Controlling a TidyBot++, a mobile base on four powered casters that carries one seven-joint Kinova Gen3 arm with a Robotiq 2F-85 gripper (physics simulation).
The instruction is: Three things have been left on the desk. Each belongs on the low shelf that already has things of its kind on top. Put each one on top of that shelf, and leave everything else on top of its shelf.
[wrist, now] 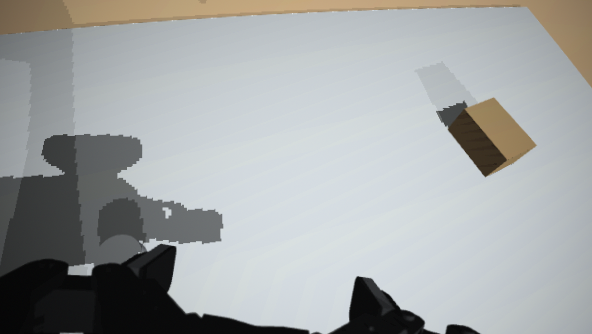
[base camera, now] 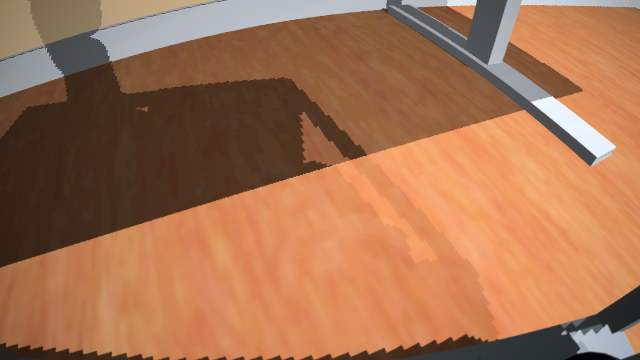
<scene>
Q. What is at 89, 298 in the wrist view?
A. My gripper.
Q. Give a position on a pale grey desk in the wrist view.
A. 283, 155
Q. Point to a tan box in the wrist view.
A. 493, 140
</scene>
